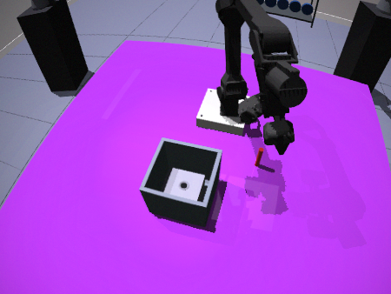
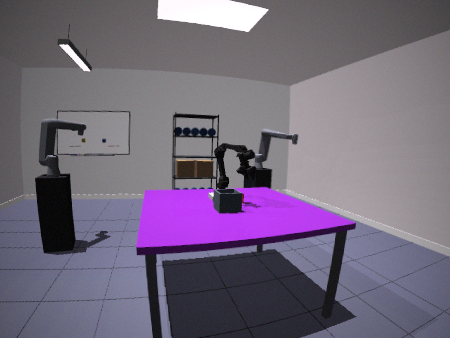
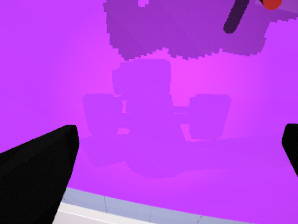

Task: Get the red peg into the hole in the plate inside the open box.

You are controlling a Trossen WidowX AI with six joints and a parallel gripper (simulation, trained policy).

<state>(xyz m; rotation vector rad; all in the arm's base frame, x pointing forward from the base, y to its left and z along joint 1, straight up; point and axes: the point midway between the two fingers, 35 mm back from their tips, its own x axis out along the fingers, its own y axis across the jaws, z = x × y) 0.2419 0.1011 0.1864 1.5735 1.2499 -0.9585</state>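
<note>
My gripper tip is 15 cm above the red peg, 6 cm past it and 2 cm to the left of it.
</note>
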